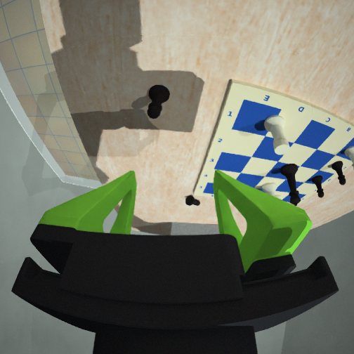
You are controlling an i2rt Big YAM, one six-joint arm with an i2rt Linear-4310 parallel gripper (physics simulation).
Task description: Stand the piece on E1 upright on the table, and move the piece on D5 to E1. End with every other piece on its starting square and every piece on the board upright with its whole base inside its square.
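My gripper (174, 177) is open and empty, its green fingers wide apart above the table (200, 40). A black piece (157, 101) seems to stand upright on the table, left of the board and beyond my fingertips. A white piece (278, 135) stands on the board (229, 96), its base at the line between E1 (250, 114) and D1; I cannot tell exactly which square holds it. A small black piece (192, 200) seems to lie on the table off the board's corner at row 5. The right finger hides part of row 5, so D5 is unclear.
A tall black piece (290, 175), two smaller black pieces (318, 185) (339, 171) and a partly hidden white piece (269, 188) are on the board's farther rows. Another white piece (350, 152) is cut by the right edge. A tiled strip (24, 45) borders the table at left.
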